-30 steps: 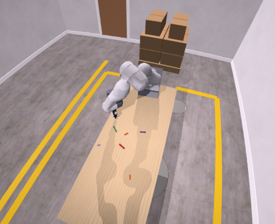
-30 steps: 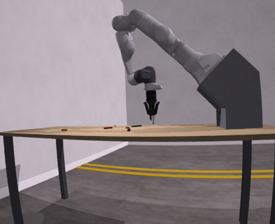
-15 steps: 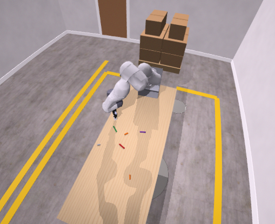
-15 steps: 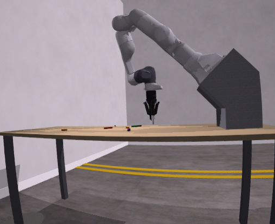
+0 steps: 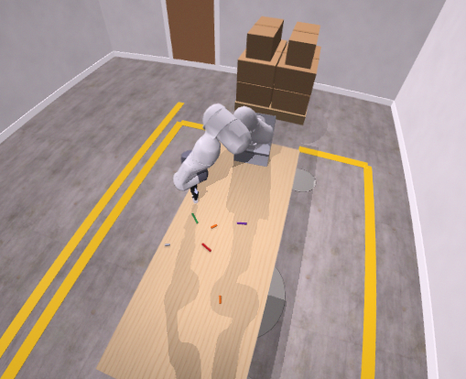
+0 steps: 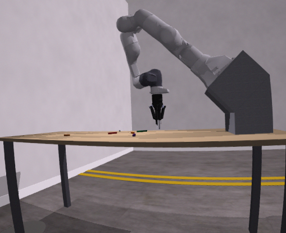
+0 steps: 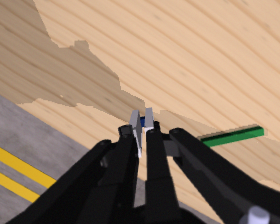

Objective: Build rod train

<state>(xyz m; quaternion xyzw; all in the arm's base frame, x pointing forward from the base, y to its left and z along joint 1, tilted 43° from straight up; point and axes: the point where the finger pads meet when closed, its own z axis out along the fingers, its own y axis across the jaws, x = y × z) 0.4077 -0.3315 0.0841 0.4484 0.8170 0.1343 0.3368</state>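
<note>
My gripper is now 30 mm above the small blue rod. Also, from my hand: purple rod (310 mm to the left, 130 mm ahead, 40 mm below); then red rod (310 mm ahead, 110 mm to the left, 40 mm below); then green rod (120 mm ahead, 40 mm below, 10 mm to the left).
</note>
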